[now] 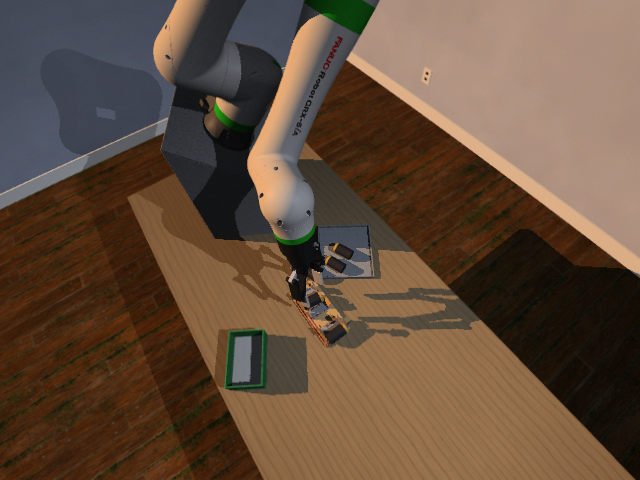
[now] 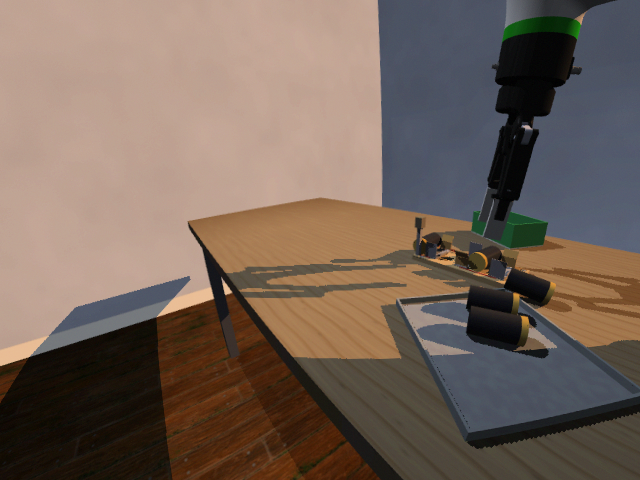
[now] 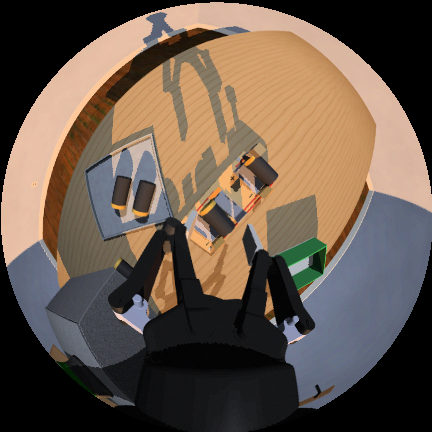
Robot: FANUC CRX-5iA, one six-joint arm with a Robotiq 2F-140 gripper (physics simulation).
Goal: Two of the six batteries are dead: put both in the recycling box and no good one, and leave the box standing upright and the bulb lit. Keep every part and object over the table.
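Frame: origin at the arm's base, x right, y ahead, z up, level; centimetres.
Where they show: gripper, fingertip midpoint: (image 1: pixel 312 293) (image 2: pixel 488 229) (image 3: pixel 220 225); arm's base, link origin: (image 1: pixel 229 131).
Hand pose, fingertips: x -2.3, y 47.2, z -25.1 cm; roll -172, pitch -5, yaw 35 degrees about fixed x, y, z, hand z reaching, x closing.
Each offset is from my fingertips to the centre of the thing. "pt": to the spot under its first point. Level surfaces: height alone.
My gripper (image 1: pixel 306 283) (image 2: pixel 490 224) (image 3: pixel 220 225) is partly open and empty, above the near end of the circuit board @(dx -0.2, dy +2.9, dz -3.7 cm) (image 2: pixel 440 266) (image 3: pixel 205 243). One dark battery @(dx +0.3, dy -0.2, dz -5.6 cm) (image 1: pixel 313 298) (image 2: pixel 489 256) (image 3: pixel 217 220) lies in that end's holder; another battery @(dx -1.5, dy +12.1, dz -5.6 cm) (image 1: pixel 336 333) (image 2: pixel 432 240) (image 3: pixel 262 170) lies at the far end. Two batteries @(dx -12.1, dy -8.1, dz -6.3 cm) (image 2: pixel 492 299) @(dx -16.7, dy -11.1, dz -6.3 cm) (image 2: pixel 496 326) (image 3: pixel 121 191) (image 3: pixel 144 197) lie in the grey tray @(dx -17.5, dy -11.6, dz -7.7 cm) (image 2: pixel 491 387) (image 3: pixel 102 185). A battery @(dx -3.5, dy -9.4, dz -6.1 cm) (image 2: pixel 528 286) lies beyond the tray. A battery @(dx -4.3, dy -25.3, dz -6.6 cm) (image 3: pixel 122 267) shows near the robot base. The green recycling box @(dx +24.3, dy +7.0, dz -5.3 cm) (image 1: pixel 265 361) (image 2: pixel 529 235) (image 3: pixel 312 276) stands upright, its visible floor bare. Whether the bulb is lit is unclear.
A small post with a block @(pt dx -5.7, dy +11.1, dz -0.3 cm) (image 2: pixel 419 223) rises at the board's far end. The grey robot pedestal (image 1: pixel 188 126) (image 3: pixel 95 312) stands at the table's end. The recycling box is close to the long edge of the wooden table @(dz -8.3 cm) (image 1: pixel 413 392) (image 2: pixel 320 227).
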